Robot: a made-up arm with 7 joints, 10 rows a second.
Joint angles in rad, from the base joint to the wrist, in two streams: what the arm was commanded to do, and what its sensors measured. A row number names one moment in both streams.
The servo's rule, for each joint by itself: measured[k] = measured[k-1] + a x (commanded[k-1-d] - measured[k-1]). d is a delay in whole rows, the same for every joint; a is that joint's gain. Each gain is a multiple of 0.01, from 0.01 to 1. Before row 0 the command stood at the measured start. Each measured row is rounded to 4 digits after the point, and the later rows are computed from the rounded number. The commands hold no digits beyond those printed.
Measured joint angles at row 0:
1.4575, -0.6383, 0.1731, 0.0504, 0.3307, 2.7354, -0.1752
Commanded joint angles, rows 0 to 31:
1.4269, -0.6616, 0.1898, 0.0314, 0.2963, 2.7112, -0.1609
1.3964, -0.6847, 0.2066, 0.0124, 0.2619, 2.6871, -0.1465
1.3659, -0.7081, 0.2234, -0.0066, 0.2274, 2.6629, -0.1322
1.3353, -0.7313, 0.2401, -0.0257, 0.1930, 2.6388, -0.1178
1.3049, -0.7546, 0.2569, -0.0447, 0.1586, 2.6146, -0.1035
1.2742, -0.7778, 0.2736, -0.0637, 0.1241, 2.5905, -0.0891
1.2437, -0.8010, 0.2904, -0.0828, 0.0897, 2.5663, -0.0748
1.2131, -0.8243, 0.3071, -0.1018, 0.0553, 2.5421, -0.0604
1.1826, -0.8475, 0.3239, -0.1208, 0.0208, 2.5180, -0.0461
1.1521, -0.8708, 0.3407, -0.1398, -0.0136, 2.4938, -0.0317
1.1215, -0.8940, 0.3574, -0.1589, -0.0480, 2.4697, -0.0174
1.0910, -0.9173, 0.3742, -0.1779, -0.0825, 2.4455, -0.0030
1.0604, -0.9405, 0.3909, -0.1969, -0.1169, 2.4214, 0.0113
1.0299, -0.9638, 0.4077, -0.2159, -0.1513, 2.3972, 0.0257
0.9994, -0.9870, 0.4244, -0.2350, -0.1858, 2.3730, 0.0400
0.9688, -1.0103, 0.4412, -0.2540, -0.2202, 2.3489, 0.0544
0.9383, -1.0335, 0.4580, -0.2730, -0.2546, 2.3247, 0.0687
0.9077, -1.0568, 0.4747, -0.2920, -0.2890, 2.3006, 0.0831
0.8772, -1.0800, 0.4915, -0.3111, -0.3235, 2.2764, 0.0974
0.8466, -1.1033, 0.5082, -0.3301, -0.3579, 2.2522, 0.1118
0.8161, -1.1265, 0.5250, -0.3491, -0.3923, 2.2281, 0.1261
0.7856, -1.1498, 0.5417, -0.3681, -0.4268, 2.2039, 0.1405
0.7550, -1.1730, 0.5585, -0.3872, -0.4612, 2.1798, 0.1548
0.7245, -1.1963, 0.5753, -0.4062, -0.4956, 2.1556, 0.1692
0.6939, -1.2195, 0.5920, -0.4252, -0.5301, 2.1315, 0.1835
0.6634, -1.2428, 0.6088, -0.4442, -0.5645, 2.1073, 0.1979
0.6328, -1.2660, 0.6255, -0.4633, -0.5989, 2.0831, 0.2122
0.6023, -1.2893, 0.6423, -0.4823, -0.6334, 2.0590, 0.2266
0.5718, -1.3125, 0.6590, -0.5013, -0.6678, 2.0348, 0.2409
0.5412, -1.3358, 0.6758, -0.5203, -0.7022, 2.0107, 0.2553
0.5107, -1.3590, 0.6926, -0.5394, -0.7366, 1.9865, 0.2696
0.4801, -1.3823, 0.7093, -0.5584, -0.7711, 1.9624, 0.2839
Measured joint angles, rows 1 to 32:
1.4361, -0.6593, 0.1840, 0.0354, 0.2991, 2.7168, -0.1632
1.4083, -0.6822, 0.1987, 0.0172, 0.2649, 2.6939, -0.1492
1.3786, -0.7055, 0.2148, -0.0016, 0.2304, 2.6700, -0.1349
1.3483, -0.7287, 0.2312, -0.0206, 0.1960, 2.6460, -0.1205
1.3179, -0.7520, 0.2479, -0.0396, 0.1616, 2.6218, -0.1062
1.2873, -0.7752, 0.2646, -0.0586, 0.1271, 2.5977, -0.0918
1.2568, -0.7984, 0.2814, -0.0777, 0.0927, 2.5735, -0.0775
1.2262, -0.8217, 0.2981, -0.0967, 0.0583, 2.5493, -0.0631
1.1957, -0.8449, 0.3149, -0.1157, 0.0238, 2.5252, -0.0488
1.1652, -0.8682, 0.3317, -0.1347, -0.0106, 2.5010, -0.0344
1.1346, -0.8914, 0.3484, -0.1538, -0.0450, 2.4769, -0.0201
1.1041, -0.9147, 0.3652, -0.1728, -0.0795, 2.4527, -0.0057
1.0735, -0.9379, 0.3819, -0.1918, -0.1139, 2.4286, 0.0086
1.0430, -0.9612, 0.3987, -0.2108, -0.1483, 2.4044, 0.0230
1.0125, -0.9844, 0.4154, -0.2299, -0.1828, 2.3802, 0.0373
0.9819, -1.0077, 0.4322, -0.2489, -0.2172, 2.3561, 0.0517
0.9514, -1.0309, 0.4490, -0.2679, -0.2516, 2.3319, 0.0660
0.9208, -1.0542, 0.4657, -0.2869, -0.2860, 2.3078, 0.0804
0.8903, -1.0774, 0.4825, -0.3060, -0.3205, 2.2836, 0.0947
0.8597, -1.1007, 0.4992, -0.3250, -0.3549, 2.2594, 0.1091
0.8292, -1.1239, 0.5160, -0.3440, -0.3893, 2.2353, 0.1234
0.7987, -1.1472, 0.5327, -0.3630, -0.4238, 2.2111, 0.1378
0.7681, -1.1704, 0.5495, -0.3821, -0.4582, 2.1870, 0.1521
0.7376, -1.1937, 0.5663, -0.4011, -0.4926, 2.1628, 0.1665
0.7070, -1.2169, 0.5830, -0.4201, -0.5271, 2.1387, 0.1808
0.6765, -1.2402, 0.5998, -0.4391, -0.5615, 2.1145, 0.1952
0.6459, -1.2634, 0.6165, -0.4582, -0.5959, 2.0903, 0.2095
0.6154, -1.2867, 0.6333, -0.4772, -0.6304, 2.0662, 0.2239
0.5849, -1.3099, 0.6500, -0.4962, -0.6648, 2.0420, 0.2382
0.5543, -1.3332, 0.6668, -0.5152, -0.6992, 2.0179, 0.2526
0.5238, -1.3564, 0.6836, -0.5343, -0.7336, 1.9937, 0.2669
0.4932, -1.3797, 0.7003, -0.5533, -0.7681, 1.9696, 0.2812
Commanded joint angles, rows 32 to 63:
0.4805, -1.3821, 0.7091, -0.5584, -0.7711, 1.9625, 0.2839
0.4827, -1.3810, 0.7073, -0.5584, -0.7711, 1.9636, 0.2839
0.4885, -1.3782, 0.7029, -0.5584, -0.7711, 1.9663, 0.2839
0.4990, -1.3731, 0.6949, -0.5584, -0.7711, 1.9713, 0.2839
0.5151, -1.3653, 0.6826, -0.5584, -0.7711, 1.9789, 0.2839
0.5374, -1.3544, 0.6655, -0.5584, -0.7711, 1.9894, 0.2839
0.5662, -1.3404, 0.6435, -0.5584, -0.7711, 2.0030, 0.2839
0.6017, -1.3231, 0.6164, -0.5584, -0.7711, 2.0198, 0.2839
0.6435, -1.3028, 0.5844, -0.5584, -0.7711, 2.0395, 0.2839
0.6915, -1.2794, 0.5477, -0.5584, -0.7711, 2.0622, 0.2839
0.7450, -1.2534, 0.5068, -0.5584, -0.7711, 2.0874, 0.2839
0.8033, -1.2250, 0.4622, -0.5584, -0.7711, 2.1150, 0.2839
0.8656, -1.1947, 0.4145, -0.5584, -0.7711, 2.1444, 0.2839
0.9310, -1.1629, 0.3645, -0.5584, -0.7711, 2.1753, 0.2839
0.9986, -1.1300, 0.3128, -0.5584, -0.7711, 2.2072, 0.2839
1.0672, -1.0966, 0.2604, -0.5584, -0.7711, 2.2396, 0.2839
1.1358, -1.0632, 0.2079, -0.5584, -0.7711, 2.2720, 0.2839
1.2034, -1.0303, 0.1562, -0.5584, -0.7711, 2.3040, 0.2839
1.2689, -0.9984, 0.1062, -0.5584, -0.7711, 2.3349, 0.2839
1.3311, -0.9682, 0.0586, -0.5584, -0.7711, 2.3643, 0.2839
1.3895, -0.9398, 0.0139, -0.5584, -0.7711, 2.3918, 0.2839
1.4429, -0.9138, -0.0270, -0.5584, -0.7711, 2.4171, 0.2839
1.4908, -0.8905, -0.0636, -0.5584, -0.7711, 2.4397, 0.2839
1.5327, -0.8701, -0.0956, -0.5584, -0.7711, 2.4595, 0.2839
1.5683, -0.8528, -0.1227, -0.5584, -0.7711, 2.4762, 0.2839
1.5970, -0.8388, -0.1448, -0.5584, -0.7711, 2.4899, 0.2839
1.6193, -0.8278, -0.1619, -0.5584, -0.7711, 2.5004, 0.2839
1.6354, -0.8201, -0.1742, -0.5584, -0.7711, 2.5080, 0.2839
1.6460, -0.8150, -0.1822, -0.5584, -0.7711, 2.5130, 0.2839
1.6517, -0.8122, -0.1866, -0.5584, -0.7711, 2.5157, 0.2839
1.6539, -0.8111, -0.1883, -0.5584, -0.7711, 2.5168, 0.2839
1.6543, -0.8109, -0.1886, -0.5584, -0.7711, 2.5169, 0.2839
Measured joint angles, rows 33 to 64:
0.4843, -1.3819, 0.7060, -0.5573, -0.7709, 1.9641, 0.2835
0.4832, -1.3811, 0.7068, -0.5582, -0.7711, 1.9637, 0.2838
0.4869, -1.3785, 0.7043, -0.5584, -0.7711, 1.9657, 0.2839
0.4954, -1.3736, 0.6982, -0.5584, -0.7711, 1.9700, 0.2839
0.5092, -1.3661, 0.6881, -0.5584, -0.7711, 1.9769, 0.2839
0.5289, -1.3556, 0.6734, -0.5584, -0.7711, 1.9865, 0.2839
0.5550, -1.3419, 0.6540, -0.5584, -0.7711, 1.9992, 0.2839
0.5877, -1.3250, 0.6296, -0.5584, -0.7711, 2.0151, 0.2839
0.6268, -1.3050, 0.6002, -0.5584, -0.7711, 2.0339, 0.2839
0.6721, -1.2820, 0.5661, -0.5584, -0.7711, 2.0557, 0.2839
0.7231, -1.2563, 0.5276, -0.5584, -0.7711, 2.0801, 0.2839
0.7792, -1.2281, 0.4851, -0.5584, -0.7711, 2.1070, 0.2839
0.8397, -1.1980, 0.4392, -0.5584, -0.7711, 2.1358, 0.2839
0.9036, -1.1664, 0.3906, -0.5584, -0.7711, 2.1662, 0.2839
0.9701, -1.1336, 0.3400, -0.5584, -0.7711, 2.1978, 0.2839
1.0381, -1.1003, 0.2883, -0.5584, -0.7711, 2.2300, 0.2839
1.1065, -1.0669, 0.2360, -0.5584, -0.7711, 2.2623, 0.2839
1.1743, -1.0340, 0.1841, -0.5584, -0.7711, 2.2944, 0.2839
1.2405, -1.0020, 0.1335, -0.5584, -0.7711, 2.3256, 0.2839
1.3039, -0.9716, 0.0848, -0.5584, -0.7711, 2.3554, 0.2839
1.3638, -0.9430, 0.0387, -0.5584, -0.7711, 2.3834, 0.2839
1.4192, -0.9167, -0.0040, -0.5584, -0.7711, 2.4093, 0.2839
1.4693, -0.8931, -0.0427, -0.5584, -0.7711, 2.4327, 0.2839
1.5137, -0.8724, -0.0771, -0.5584, -0.7711, 2.4533, 0.2839
1.5519, -0.8548, -0.1067, -0.5584, -0.7711, 2.4709, 0.2839
1.5835, -0.8404, -0.1315, -0.5584, -0.7711, 2.4855, 0.2839
1.6086, -0.8291, -0.1513, -0.5584, -0.7711, 2.4970, 0.2839
1.6274, -0.8210, -0.1662, -0.5584, -0.7711, 2.5055, 0.2839
1.6404, -0.8156, -0.1766, -0.5584, -0.7711, 2.5113, 0.2839
1.6483, -0.8125, -0.1831, -0.5584, -0.7711, 2.5147, 0.2839
1.6522, -0.8112, -0.1865, -0.5584, -0.7711, 2.5163, 0.2839
1.6537, -0.8109, -0.1879, -0.5584, -0.7711, 2.5168, 0.2839

